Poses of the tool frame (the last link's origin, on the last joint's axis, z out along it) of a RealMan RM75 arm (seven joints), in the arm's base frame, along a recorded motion.
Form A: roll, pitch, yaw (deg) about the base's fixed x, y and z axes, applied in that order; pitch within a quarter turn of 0, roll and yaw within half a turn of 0; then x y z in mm.
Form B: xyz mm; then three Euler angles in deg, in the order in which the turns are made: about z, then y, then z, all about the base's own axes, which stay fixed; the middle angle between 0 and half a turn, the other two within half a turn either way. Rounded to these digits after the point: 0 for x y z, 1 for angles.
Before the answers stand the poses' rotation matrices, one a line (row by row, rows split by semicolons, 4 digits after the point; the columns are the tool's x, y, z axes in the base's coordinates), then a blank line. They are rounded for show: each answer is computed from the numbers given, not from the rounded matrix.
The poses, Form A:
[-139.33 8.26 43.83 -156 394 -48]
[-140.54 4.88 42.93 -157 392 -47]
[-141.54 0.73 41.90 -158 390 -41]
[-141.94 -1.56 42.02 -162 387 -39]
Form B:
0.7139 0.4577 -0.5299; 0.6853 -0.6120 0.3947; -0.1437 -0.6449 -0.7506
0.7295 0.4863 -0.4810; 0.6786 -0.6021 0.4206; -0.0851 -0.6332 -0.7693
0.7443 0.5170 -0.4228; 0.6678 -0.5881 0.4563; -0.0127 -0.6219 -0.7830
0.7426 0.5395 -0.3967; 0.6691 -0.5737 0.4723; 0.0272 -0.6163 -0.7871

[-156 394 -48 -77.4 138.6 143.3]
[-157 392 -47 -82.3 140.3 138.8]
[-158 390 -41 -88.8 141.5 132.8]
[-162 387 -39 -92.5 141.9 130.0]

